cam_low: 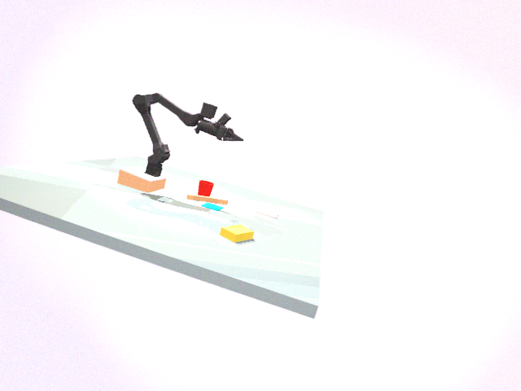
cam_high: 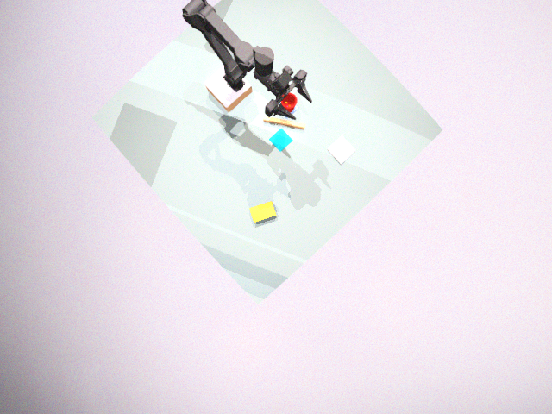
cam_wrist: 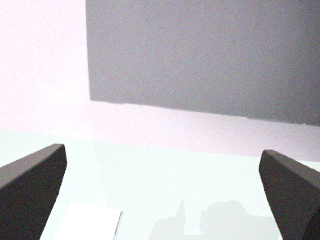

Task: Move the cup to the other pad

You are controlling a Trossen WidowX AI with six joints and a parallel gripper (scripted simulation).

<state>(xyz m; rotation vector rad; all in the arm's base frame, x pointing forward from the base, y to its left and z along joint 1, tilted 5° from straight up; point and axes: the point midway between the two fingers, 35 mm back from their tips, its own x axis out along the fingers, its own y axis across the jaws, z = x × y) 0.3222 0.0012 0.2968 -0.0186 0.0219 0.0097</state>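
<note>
Now: gripper tip 290 mm above the red cup, 140 mm past it and 90 mm to the right of it. Also, from my gripper tip: yellow marble 310 mm below, 150 mm behind, 100 mm to the left; then cyan pad 330 mm below, 50 mm to the right, 50 mm behind; then wooden bar 330 mm below, 100 mm behind, 20 mm to the left.
</note>
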